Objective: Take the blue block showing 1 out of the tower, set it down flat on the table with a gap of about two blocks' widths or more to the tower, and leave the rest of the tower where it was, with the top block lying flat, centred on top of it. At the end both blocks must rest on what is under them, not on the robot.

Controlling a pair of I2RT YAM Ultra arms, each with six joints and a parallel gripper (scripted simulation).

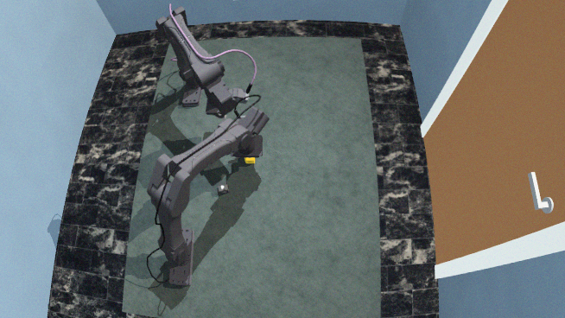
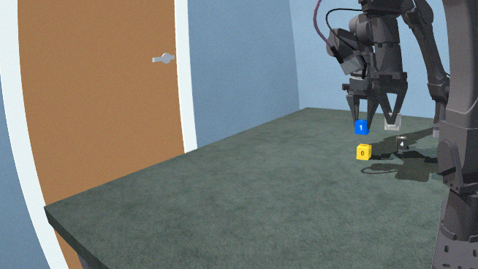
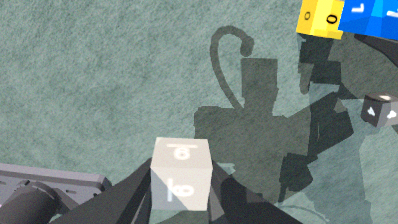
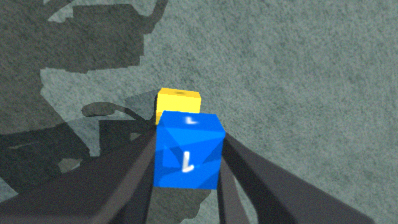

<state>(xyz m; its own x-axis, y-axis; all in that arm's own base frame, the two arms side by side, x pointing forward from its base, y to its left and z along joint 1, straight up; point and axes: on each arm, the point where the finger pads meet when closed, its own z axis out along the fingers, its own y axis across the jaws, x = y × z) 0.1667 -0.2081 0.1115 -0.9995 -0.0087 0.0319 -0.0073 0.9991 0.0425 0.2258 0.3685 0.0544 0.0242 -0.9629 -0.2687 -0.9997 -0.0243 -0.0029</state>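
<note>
The yellow block marked 0 is 60 mm below my right hand and 10 mm behind it. The rest, counted from my right hand: blue block showing 1: right at my right hand; white block: 130 mm to the left, 100 mm behind, 40 mm above; small dark block showing 4: 110 mm to the right, 100 mm behind, 60 mm below.
My left gripper is now 130 mm to the left of the yellow block marked 0, 110 mm above it and 90 mm short of it. The rest, counted from my left hand: blue block showing 1: 130 mm to the right, 100 mm ahead, 50 mm below; white block: right at my left hand; small dark block showing 4: 240 mm to the right, 110 mm below, 10 mm behind.
</note>
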